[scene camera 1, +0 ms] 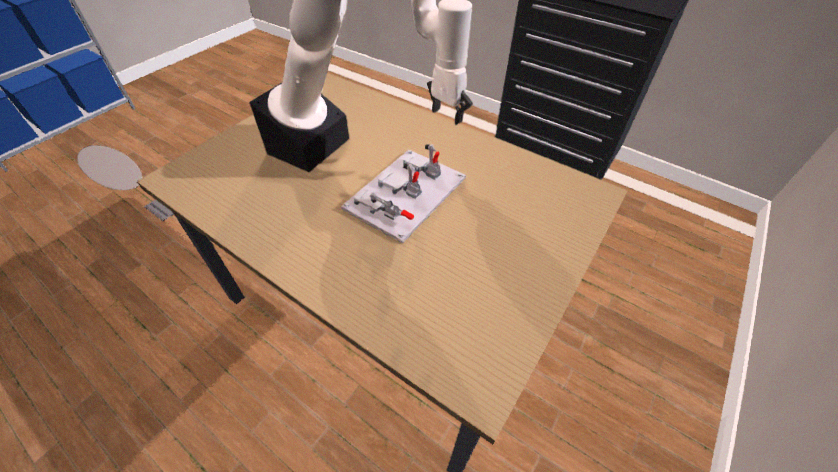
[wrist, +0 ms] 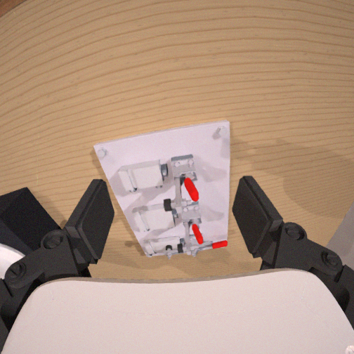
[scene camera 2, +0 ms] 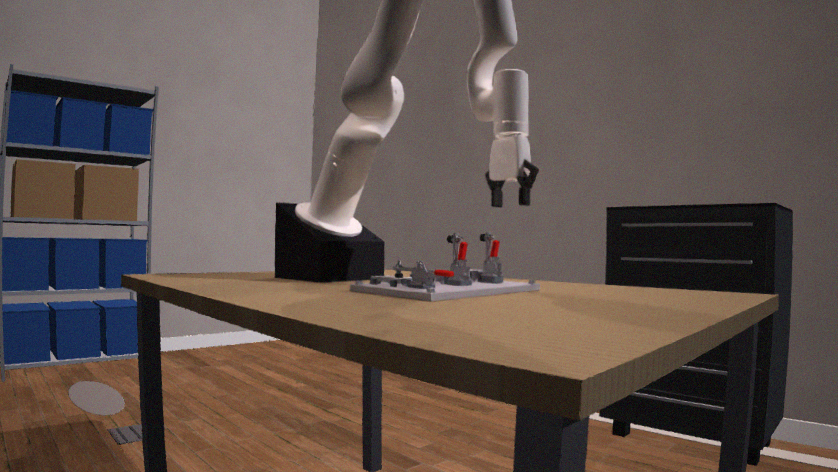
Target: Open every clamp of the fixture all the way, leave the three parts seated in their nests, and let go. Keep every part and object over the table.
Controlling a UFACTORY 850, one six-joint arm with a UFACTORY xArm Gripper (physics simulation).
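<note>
The fixture plate (scene camera 1: 437, 193) (scene camera 2: 469, 291) (wrist: 165, 141) lies on the table. Its far clamp (scene camera 1: 432, 168) (scene camera 2: 492, 271) (wrist: 183, 166) and middle clamp (scene camera 1: 413, 187) (scene camera 2: 460, 273) (wrist: 191, 213) have their arms and red handles raised upright. The near clamp (scene camera 1: 394, 209) (scene camera 2: 420, 275) has its arm down over the near part (scene camera 1: 364, 201) and its red handle (scene camera 1: 406, 214) (scene camera 2: 443, 272) (wrist: 220, 244) flat, pointing outward. The middle part (scene camera 1: 391, 182) (wrist: 154, 219) and far part (wrist: 142, 176) sit in their nests. My gripper (scene camera 1: 446, 114) (scene camera 2: 510, 204) (wrist: 173, 195) is open and empty, high above the plate's far side.
The black robot base (scene camera 1: 304, 140) (scene camera 2: 328, 257) (wrist: 27, 220) stands on the table (scene camera 1: 469, 304) (scene camera 2: 527, 328) left of the fixture. A black drawer cabinet (scene camera 1: 580, 76) (scene camera 2: 694, 240) stands behind the table's far edge. A shelf with blue bins is off to the left.
</note>
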